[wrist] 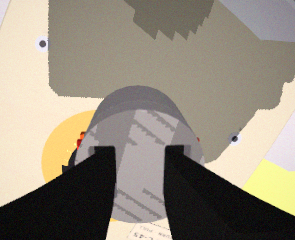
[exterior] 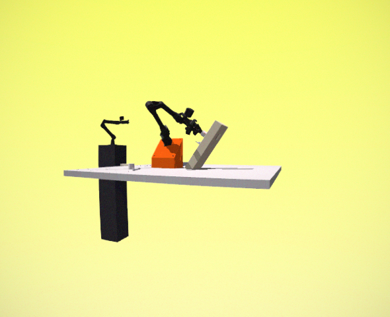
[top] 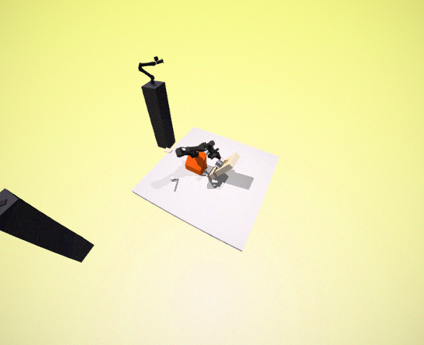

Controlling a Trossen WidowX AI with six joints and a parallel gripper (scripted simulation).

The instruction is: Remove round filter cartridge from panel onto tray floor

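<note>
My gripper tip is now 1 cm short of the white round filter cartridge and 1 cm above it. The rest, counted from my gripper tip: beige service panel (8 cm below, 3 cm ahead, 1 cm to the right); grey square tray (34 cm behind, 32 cm to the left, 25 cm below).
</note>
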